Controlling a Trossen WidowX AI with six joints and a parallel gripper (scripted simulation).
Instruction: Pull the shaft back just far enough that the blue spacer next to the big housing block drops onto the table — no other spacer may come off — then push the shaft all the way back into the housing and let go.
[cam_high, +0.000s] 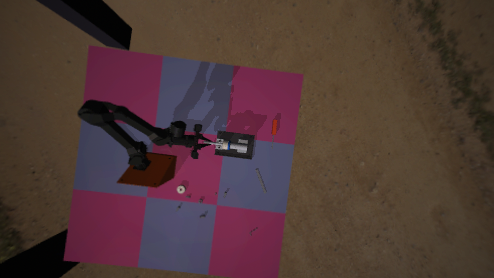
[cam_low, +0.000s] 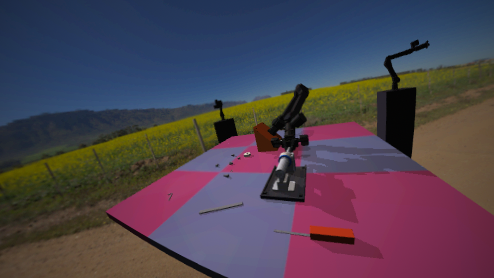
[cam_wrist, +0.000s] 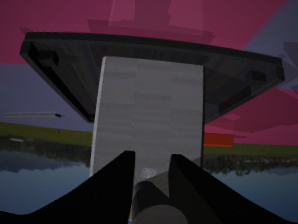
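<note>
Now: gripper tip 10 cm short of the blue spacer and 2 cm below it. The rest, counted from my gripper tip: white ring: 15 cm behind, 32 cm to the right, 6 cm below; then screwdriver: 35 cm ahead, 11 cm to the left, 6 cm below.
</note>
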